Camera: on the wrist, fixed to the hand. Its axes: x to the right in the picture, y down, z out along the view.
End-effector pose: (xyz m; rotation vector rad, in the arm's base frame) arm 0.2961 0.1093 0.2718 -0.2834 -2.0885 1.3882
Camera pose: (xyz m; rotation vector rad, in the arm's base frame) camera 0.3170 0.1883 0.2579 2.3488 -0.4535 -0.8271
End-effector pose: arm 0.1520 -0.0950 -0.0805 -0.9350 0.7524 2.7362
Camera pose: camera 0.1624 -0.1673 -0.1198 -0.0237 -0.7367 -0.0376
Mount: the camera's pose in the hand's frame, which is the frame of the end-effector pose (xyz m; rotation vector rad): 0.0168 0.0431 -0.0688 0.1047 0.7560 2.9816
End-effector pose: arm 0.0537 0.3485 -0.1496 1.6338 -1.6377 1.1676
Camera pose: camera -0.0037 0.3942 -0.1110 1.7856 1.4072 -1.1959
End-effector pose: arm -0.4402 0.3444 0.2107 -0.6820 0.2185 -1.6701
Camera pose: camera -0.4429 0.3032 0.1388 0.6245 0.9236 1.1021
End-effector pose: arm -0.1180 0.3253 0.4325 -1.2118 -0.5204 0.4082
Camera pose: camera -0.0653 0.2947 0.3763 0.8085 -2.1814 -1.8653
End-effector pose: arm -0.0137 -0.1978 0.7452 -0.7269 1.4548 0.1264
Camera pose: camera -0.0914 -0.2055 0.7173 -1.7732 -1.4264 -1.5920
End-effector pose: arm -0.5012 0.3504 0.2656 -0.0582 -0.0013 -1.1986
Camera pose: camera -0.4570 0.3472 0.1955 0.3869 0.4921 1.8151
